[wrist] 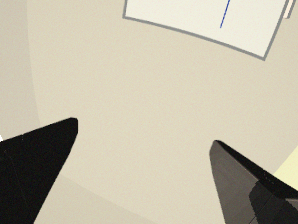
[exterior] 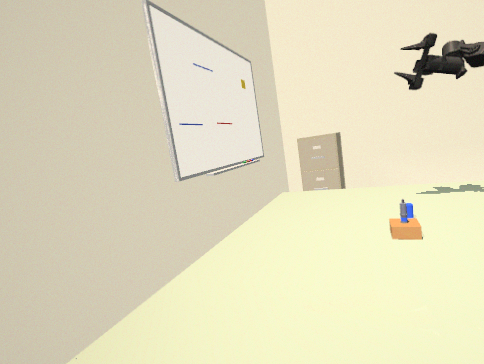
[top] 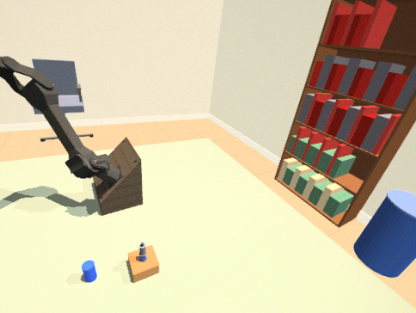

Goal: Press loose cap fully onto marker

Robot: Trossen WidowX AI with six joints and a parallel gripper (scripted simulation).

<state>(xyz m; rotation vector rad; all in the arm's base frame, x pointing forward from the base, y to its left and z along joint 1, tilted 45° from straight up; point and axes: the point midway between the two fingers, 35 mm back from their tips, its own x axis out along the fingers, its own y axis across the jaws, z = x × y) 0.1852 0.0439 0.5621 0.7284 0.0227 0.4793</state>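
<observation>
The blue cap lies 52 cm below my gripper tip, 26 cm to the left of it and 1 cm ahead of it. The rest, counted from my gripper tip: holder block (52 cm below, 39 cm to the left, 3 cm ahead).
</observation>
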